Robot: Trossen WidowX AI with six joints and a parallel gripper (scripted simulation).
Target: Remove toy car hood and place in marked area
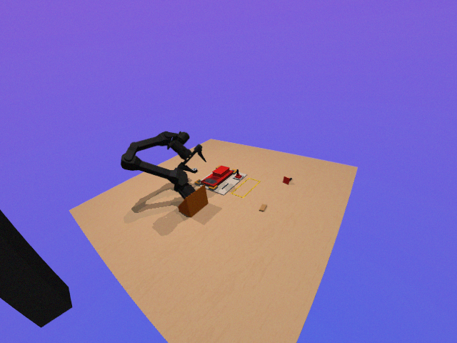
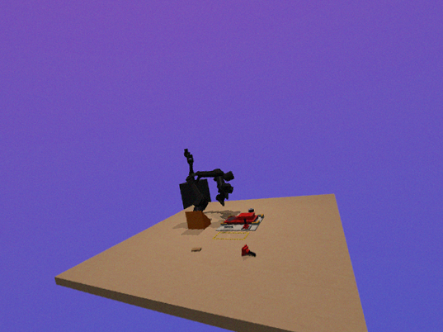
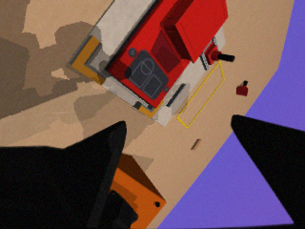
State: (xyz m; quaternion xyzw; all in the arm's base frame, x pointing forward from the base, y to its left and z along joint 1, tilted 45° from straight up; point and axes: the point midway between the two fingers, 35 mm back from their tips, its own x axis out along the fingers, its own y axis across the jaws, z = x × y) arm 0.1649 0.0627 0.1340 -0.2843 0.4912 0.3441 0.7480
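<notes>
My gripper tip is 140 mm short of the red hood and 90 mm above it. The rest, counted from my gripper tip: black wheel (70 mm ahead, 200 mm to the left, 120 mm below); then tan block (60 mm ahead, 400 mm to the right, 120 mm below).
</notes>
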